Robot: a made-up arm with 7 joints.
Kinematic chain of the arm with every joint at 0, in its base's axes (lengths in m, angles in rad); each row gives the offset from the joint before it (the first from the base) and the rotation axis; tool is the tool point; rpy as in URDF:
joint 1: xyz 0 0 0.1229 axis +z
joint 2: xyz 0 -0.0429 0.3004 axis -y
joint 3: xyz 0 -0.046 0.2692 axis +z
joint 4: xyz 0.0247 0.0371 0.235 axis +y
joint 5: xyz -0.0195 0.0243 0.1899 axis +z
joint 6: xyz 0 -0.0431 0.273 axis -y
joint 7: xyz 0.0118 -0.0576 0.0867 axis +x
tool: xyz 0 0 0 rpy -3.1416 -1.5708 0
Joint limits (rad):
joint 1: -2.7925..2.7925
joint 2: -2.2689..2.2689
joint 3: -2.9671..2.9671
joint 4: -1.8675..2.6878
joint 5: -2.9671..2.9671
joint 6: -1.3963..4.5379
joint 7: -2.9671..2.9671
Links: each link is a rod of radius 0.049 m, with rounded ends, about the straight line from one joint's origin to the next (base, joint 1, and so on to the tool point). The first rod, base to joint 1, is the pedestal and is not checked.
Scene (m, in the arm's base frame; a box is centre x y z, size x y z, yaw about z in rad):
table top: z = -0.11
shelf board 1: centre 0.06 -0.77 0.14 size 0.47 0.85 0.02 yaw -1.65
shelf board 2: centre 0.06 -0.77 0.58 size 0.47 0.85 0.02 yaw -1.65
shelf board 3: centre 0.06 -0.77 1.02 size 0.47 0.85 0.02 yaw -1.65
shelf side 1: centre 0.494 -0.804 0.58 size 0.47 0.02 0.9 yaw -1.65
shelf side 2: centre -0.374 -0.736 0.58 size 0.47 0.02 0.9 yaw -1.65
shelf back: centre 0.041 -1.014 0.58 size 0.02 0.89 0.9 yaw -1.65
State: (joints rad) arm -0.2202 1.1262 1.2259 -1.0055 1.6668 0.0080 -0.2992
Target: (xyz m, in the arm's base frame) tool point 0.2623 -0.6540 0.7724
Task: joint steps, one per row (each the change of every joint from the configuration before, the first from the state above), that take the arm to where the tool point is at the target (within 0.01 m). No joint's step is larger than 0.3 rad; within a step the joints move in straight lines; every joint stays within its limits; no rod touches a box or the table.
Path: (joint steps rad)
1: 0.0823 -0.2463 -0.1376 -0.1724 0.1827 -0.1768 -0.1098
2: 0.0822 -0.2463 -0.1375 -0.1724 0.1828 -0.1767 -0.1098
3: 0.0823 -0.2463 -0.1376 -0.1724 0.1827 -0.1768 -0.1099
4: 0.0822 -0.2463 -0.1375 -0.1724 0.1828 -0.1768 -0.1098
5: 0.0823 -0.2463 -0.1376 -0.1724 0.1827 -0.1767 -0.1098
6: 0.2643 -0.0145 0.1446 0.0000 0.0640 -0.0383 0.1373
7: 0.2643 -0.0145 0.1445 0.0000 0.0641 -0.0383 0.1372
8: 0.2644 -0.0145 0.1445 0.0000 0.0640 -0.0382 0.1373
9: 0.2643 -0.0145 0.1446 0.0000 0.0641 -0.0383 0.1373
10: -0.0769 0.1794 0.1133 0.0208 -0.2483 0.2215 0.0000
11: -0.0768 0.1794 0.1132 0.0207 -0.2482 0.2216 0.0000
12: -0.0769 0.1794 0.1133 0.0208 -0.2482 0.2216 0.0000
13: -0.0769 0.1794 0.1132 0.0208 -0.2483 0.2215 0.0000
14: -0.0768 0.1793 0.1133 0.0207 -0.2482 0.2216 0.0000

